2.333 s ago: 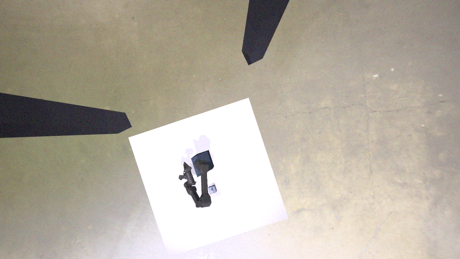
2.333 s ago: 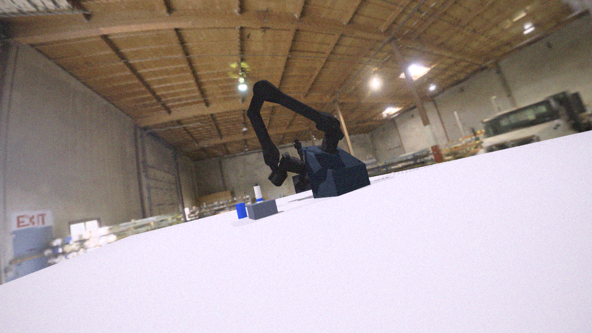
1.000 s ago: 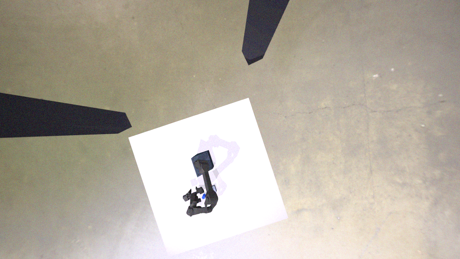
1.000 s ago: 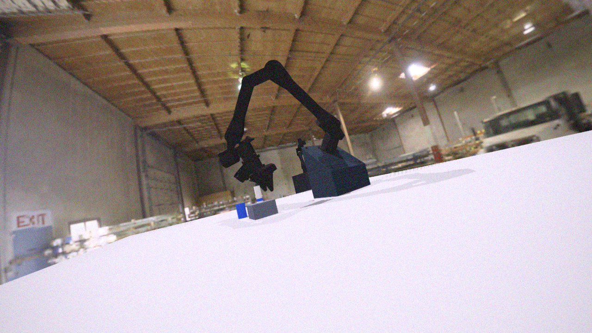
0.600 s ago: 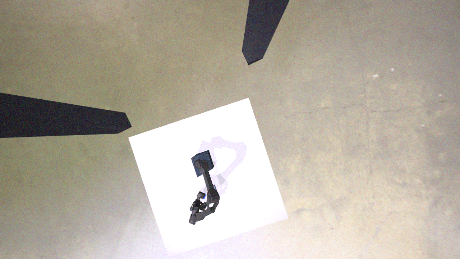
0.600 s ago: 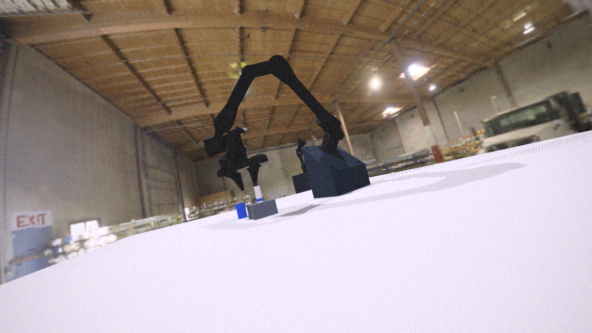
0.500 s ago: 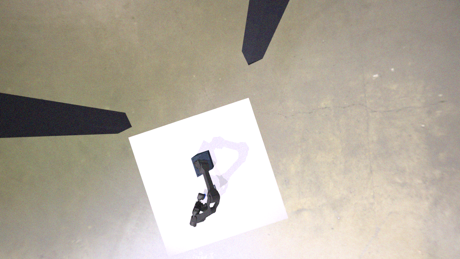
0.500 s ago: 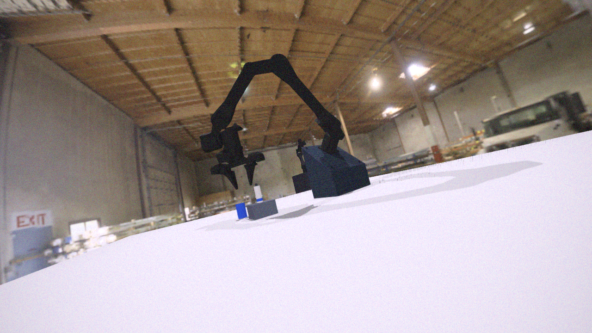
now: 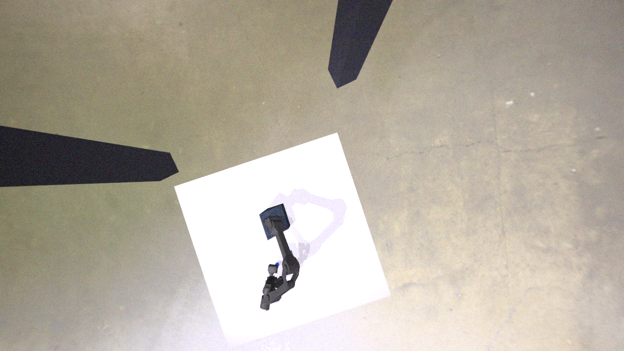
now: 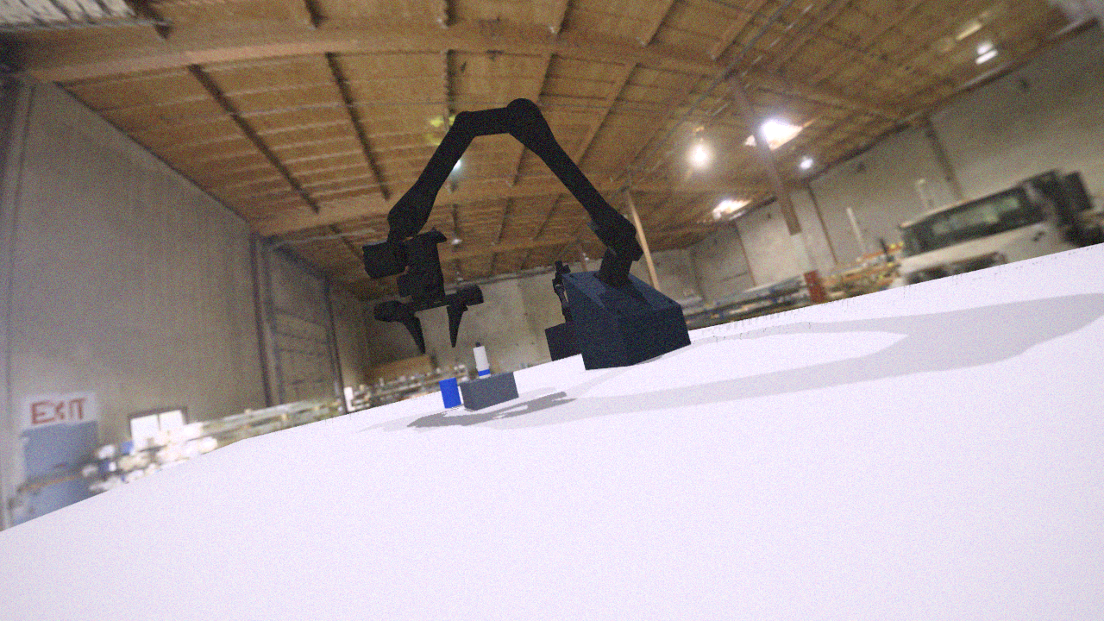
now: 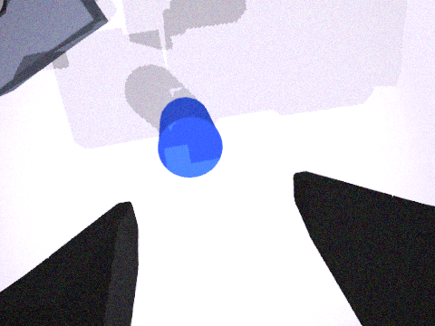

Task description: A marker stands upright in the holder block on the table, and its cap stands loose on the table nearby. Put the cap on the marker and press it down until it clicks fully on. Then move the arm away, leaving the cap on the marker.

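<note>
The blue cap is 80 mm below my gripper tip. From my gripper tip the other things lie so: grey holder block (30 mm behind, 110 mm to the left, 80 mm below).
</note>
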